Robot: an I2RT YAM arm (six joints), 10 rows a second.
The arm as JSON. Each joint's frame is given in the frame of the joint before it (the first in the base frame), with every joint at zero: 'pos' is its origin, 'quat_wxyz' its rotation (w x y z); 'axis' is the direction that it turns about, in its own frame. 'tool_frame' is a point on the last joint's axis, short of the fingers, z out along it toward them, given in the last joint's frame.
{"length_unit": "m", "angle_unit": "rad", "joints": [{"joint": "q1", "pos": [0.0, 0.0, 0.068], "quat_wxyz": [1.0, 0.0, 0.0, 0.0], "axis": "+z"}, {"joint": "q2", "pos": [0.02, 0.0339, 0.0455], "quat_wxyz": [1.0, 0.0, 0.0, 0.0], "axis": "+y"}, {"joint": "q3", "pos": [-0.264, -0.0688, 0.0], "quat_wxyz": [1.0, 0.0, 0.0, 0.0], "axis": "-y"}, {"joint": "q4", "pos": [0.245, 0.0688, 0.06], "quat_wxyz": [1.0, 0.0, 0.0, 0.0], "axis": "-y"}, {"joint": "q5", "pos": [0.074, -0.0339, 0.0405], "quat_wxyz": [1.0, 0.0, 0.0, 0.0], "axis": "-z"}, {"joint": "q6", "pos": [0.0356, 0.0, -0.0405], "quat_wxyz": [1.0, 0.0, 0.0, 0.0], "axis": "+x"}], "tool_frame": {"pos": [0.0, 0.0, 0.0], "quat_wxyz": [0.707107, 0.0, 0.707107, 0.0]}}
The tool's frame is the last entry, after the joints.
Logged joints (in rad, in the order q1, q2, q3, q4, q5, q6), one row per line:
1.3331, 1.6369, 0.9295, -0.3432, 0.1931, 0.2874
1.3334, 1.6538, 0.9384, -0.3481, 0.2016, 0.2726
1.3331, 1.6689, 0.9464, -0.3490, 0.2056, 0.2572
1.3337, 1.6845, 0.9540, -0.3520, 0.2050, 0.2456
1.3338, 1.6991, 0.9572, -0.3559, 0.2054, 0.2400
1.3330, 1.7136, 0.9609, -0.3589, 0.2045, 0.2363
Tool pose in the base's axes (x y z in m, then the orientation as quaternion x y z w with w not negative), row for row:
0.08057, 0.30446, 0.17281, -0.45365, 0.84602, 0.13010, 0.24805
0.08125, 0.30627, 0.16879, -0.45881, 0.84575, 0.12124, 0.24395
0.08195, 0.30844, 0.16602, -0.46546, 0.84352, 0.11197, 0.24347
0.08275, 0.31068, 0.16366, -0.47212, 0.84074, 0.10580, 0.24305
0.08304, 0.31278, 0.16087, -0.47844, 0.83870, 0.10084, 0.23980
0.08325, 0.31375, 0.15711, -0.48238, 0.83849, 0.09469, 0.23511
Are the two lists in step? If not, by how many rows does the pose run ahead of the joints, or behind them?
The pose runs 1 row behind the joints: the pose in row i belongs to the joints in row i - 1.
